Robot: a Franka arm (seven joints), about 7 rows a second.
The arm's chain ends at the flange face. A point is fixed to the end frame.
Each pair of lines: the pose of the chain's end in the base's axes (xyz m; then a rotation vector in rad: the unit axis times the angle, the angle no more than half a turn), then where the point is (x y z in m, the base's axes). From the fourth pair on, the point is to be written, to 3 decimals.
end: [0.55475 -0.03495 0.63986 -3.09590 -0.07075 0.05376]
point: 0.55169 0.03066 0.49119
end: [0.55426 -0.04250 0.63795 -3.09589 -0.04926 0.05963]
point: 0.55150 0.02315 0.48929
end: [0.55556 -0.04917 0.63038 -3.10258 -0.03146 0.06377]
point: 0.55313 0.01550 0.48129
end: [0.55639 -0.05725 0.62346 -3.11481 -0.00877 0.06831]
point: 0.554 0.006 0.474
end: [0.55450 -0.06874 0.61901 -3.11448 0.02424 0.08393]
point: 0.552 -0.006 0.469
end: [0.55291 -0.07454 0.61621 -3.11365 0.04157 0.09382]
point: 0.550 -0.012 0.466
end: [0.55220 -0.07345 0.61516 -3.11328 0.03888 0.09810]
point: 0.549 -0.011 0.465
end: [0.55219 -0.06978 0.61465 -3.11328 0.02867 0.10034]
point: 0.549 -0.007 0.465
